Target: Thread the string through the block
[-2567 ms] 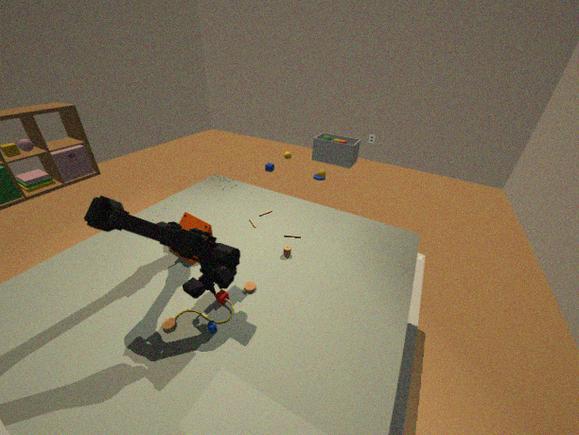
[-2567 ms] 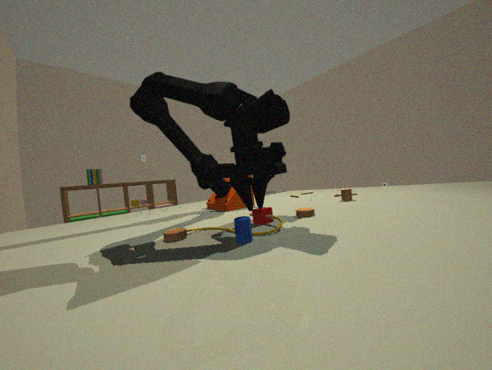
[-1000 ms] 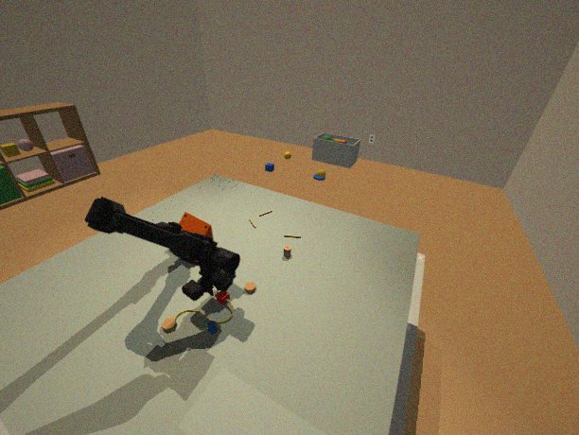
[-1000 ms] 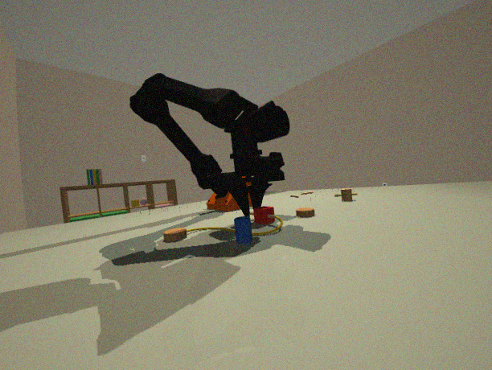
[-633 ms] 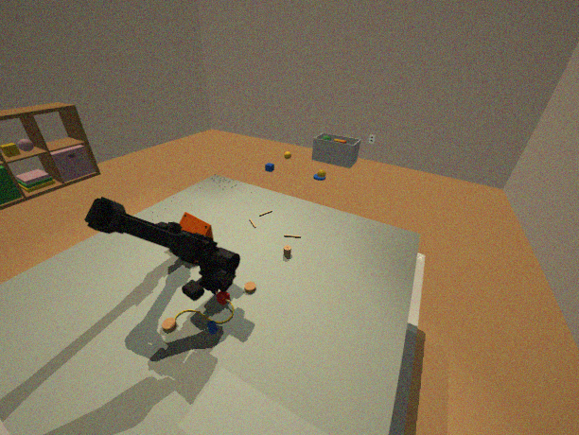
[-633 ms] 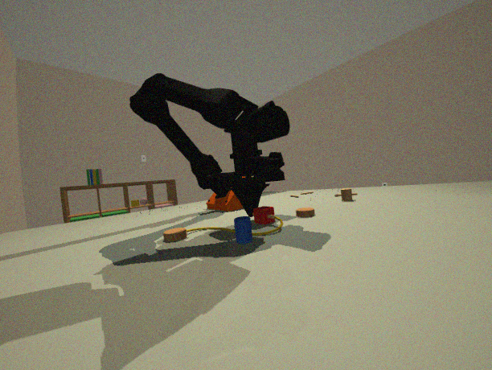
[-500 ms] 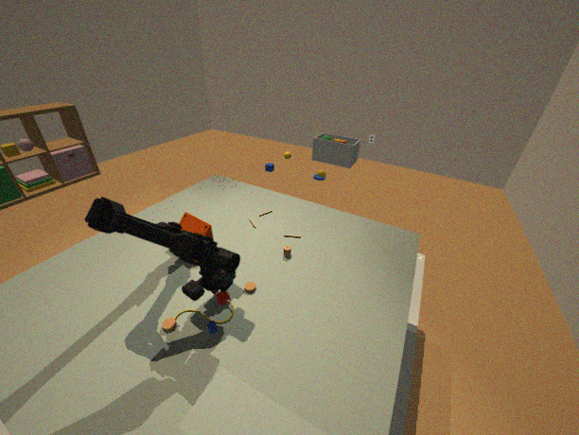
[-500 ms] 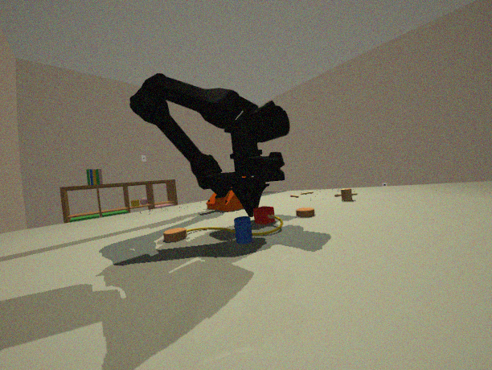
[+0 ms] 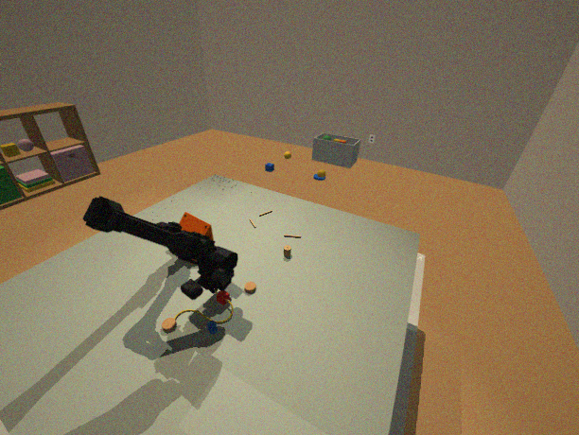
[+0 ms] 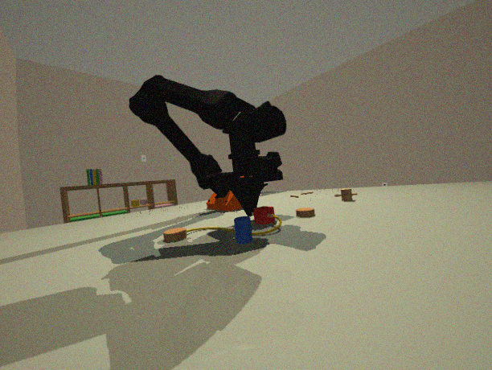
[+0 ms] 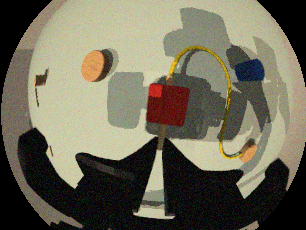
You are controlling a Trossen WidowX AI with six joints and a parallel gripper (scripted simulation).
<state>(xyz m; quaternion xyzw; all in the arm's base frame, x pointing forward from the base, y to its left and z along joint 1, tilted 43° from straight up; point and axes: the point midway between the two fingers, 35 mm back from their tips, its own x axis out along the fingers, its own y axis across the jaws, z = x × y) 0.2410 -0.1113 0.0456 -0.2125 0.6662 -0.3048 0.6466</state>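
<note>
My gripper tip is 4 cm short of the red block and 1 cm below it. The rest, counted from my gripper tip: blue cylinder 9 cm ahead, 11 cm to the right, 1 cm above; then thin wooden stick 5 cm ahead, 1 cm to the right, 1 cm above; then small wooden cylinder 12 cm ahead, 31 cm to the left, 1 cm above.
</note>
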